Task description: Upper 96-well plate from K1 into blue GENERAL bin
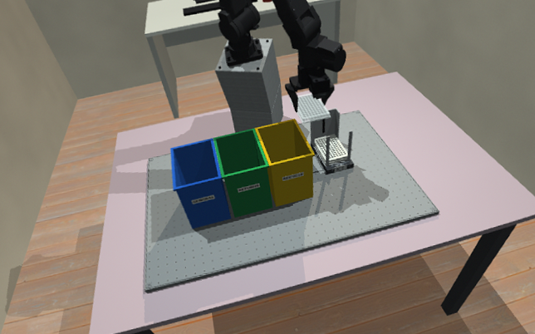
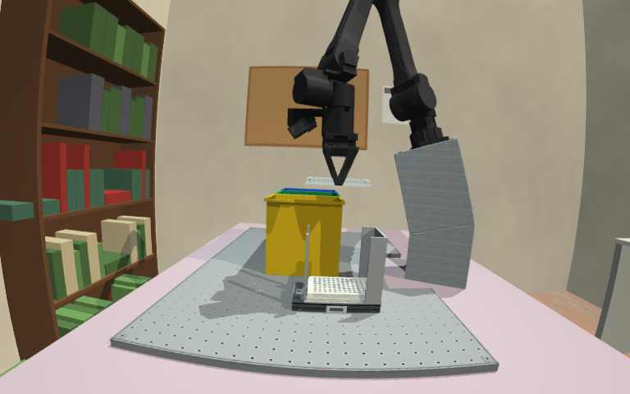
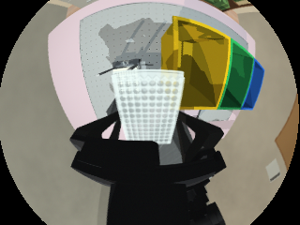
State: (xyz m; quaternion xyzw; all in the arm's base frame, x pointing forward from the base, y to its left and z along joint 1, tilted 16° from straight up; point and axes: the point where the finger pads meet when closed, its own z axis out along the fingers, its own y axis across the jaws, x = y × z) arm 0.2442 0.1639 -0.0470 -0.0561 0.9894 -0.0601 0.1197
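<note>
Now: hand 11 cm short of the blue bin labelled GENERAL, 36 cm to the left of it and 14 cm above it. Round my hand: yellow bin (8 cm ahead, 10 cm to the right, 14 cm below); then green bin (10 cm ahead, 23 cm to the right, 14 cm below).
</note>
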